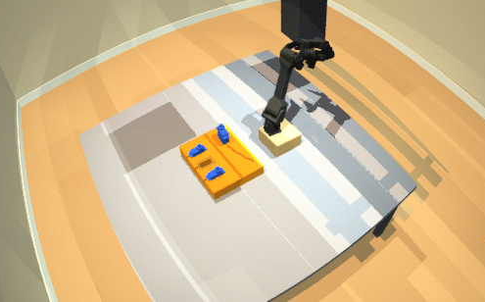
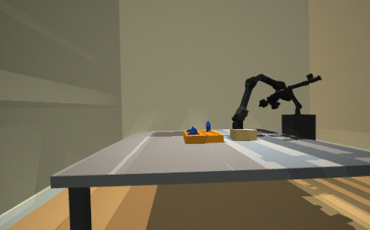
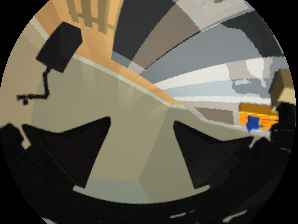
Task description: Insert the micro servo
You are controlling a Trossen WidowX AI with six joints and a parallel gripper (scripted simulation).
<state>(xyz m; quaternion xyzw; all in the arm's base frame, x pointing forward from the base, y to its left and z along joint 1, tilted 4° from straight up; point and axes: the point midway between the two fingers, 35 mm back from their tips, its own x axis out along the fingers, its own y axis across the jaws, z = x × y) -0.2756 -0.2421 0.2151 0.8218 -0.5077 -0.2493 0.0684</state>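
Now: gripper tip 49 cm short of the orange deck, 30 cm to the right of it and 22 cm above it.
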